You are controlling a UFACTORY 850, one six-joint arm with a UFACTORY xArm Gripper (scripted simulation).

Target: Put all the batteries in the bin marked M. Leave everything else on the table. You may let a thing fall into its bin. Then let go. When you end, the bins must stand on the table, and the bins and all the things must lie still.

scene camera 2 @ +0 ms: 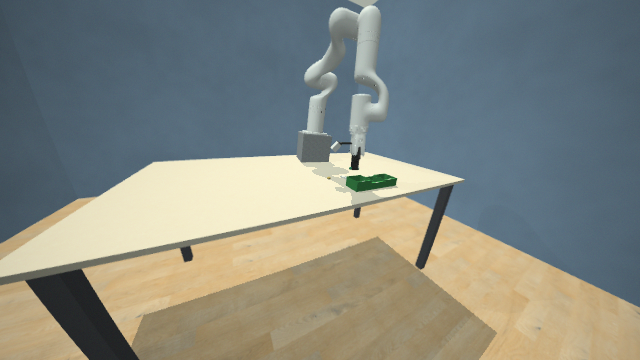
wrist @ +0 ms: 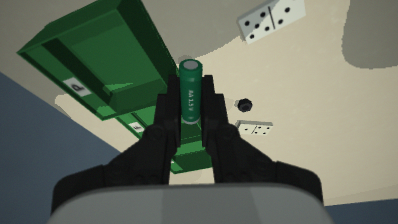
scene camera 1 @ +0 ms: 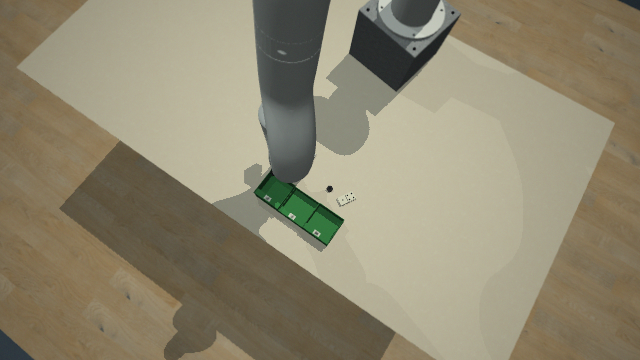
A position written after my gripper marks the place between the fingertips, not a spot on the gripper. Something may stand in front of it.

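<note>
Wrist view: my gripper point(wrist: 190, 90), a green AA battery point(wrist: 190, 70) and a row of green bins point(wrist: 123, 58). Scene camera 1 also shows the bins point(scene camera 1: 313, 217).
</note>
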